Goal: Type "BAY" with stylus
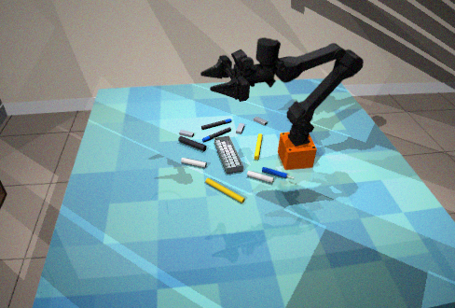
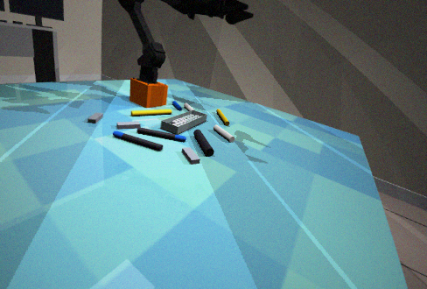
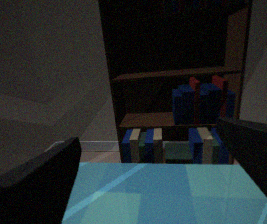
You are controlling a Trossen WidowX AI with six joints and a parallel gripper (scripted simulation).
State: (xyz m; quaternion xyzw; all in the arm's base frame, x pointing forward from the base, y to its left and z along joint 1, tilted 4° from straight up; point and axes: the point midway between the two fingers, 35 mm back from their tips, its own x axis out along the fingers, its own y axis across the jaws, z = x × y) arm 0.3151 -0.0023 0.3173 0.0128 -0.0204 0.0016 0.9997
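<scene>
My gripper tip is now 270 mm past the blue stylus, 60 mm to the right of it and 390 mm above it. Also, from my gripper tip: black marker: 210 mm to the right, 380 mm below.
</scene>
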